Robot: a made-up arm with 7 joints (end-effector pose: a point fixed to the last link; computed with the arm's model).
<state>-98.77 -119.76 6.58 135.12 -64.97 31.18 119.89</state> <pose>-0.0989 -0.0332 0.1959 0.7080 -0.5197 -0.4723 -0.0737</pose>
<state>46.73 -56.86 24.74 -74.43 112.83 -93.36 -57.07</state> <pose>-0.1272 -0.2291 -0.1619 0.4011 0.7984 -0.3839 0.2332</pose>
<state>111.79 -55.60 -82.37 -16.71 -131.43 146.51 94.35</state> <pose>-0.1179 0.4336 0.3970 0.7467 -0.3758 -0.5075 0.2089</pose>
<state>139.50 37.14 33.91 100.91 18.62 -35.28 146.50</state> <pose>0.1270 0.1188 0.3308 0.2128 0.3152 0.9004 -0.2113</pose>
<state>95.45 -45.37 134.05 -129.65 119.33 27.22 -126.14</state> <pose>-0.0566 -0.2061 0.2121 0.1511 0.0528 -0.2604 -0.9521</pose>
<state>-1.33 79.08 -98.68 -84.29 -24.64 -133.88 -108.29</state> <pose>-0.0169 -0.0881 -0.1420 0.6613 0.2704 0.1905 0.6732</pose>
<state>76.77 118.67 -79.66 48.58 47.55 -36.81 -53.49</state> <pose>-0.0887 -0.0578 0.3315 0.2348 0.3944 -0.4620 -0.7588</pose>
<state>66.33 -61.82 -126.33 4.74 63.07 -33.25 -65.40</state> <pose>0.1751 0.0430 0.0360 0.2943 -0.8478 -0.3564 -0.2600</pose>
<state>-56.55 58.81 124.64 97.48 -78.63 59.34 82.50</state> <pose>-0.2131 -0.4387 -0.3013 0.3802 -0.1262 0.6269 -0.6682</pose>
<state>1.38 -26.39 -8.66 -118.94 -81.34 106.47 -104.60</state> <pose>-0.2359 -0.3553 -0.6740 0.5099 -0.4042 -0.6727 0.3523</pose>
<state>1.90 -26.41 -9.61 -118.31 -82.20 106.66 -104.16</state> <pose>-0.2356 -0.3425 -0.6831 0.5157 -0.4012 -0.6733 0.3461</pose>
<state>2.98 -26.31 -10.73 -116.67 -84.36 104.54 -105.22</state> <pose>-0.2475 -0.3156 -0.6906 0.5413 -0.3793 -0.6696 0.3388</pose>
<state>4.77 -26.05 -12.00 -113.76 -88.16 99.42 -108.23</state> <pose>-0.2736 -0.2710 -0.6908 0.5904 -0.3318 -0.6584 0.3284</pose>
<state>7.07 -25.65 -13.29 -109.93 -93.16 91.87 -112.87</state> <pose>-0.3075 -0.2143 -0.6748 0.6548 -0.2619 -0.6367 0.3119</pose>
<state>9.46 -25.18 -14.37 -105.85 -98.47 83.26 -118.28</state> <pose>-0.3379 -0.1590 -0.6397 0.7198 -0.1821 -0.6042 0.2894</pose>
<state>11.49 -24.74 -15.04 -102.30 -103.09 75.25 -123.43</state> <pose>-0.3568 -0.1171 -0.5944 0.7725 -0.1095 -0.5665 0.2651</pose>
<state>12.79 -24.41 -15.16 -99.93 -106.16 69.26 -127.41</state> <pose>-0.3643 -0.0947 -0.5541 0.8068 -0.0589 -0.5340 0.2460</pose>
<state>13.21 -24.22 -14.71 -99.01 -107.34 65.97 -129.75</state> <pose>-0.3663 -0.0905 -0.5294 0.8230 -0.0365 -0.5149 0.2371</pose>
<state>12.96 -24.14 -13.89 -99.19 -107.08 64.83 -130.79</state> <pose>-0.3673 -0.0978 -0.5189 0.8270 -0.0353 -0.5085 0.2370</pose>
